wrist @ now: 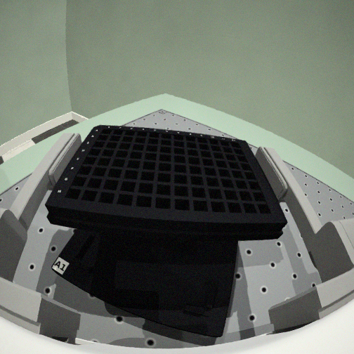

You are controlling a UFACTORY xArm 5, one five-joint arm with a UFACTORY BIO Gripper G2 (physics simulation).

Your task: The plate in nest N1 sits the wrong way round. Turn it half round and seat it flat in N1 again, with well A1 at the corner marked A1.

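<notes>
The black well plate point(167, 172) is held level between the two fingers of my gripper point(169, 172), which is shut on its short sides. Small row letters run down its left edge and column numbers along its far edge, so the A corner is at the far left in the view. The black nest point(165, 280) is below the plate, apart from it and turned at an angle to it. Its white A1 label point(61, 265) shows at the nest's left near corner. The plate hides the far part of the nest.
A grey deck with rows of holes point(264, 289) lies under the nest. A pale green surface point(320, 162) borders the deck. A white-edged frame point(72, 115) stands at the far left. Green walls point(215, 55) rise behind.
</notes>
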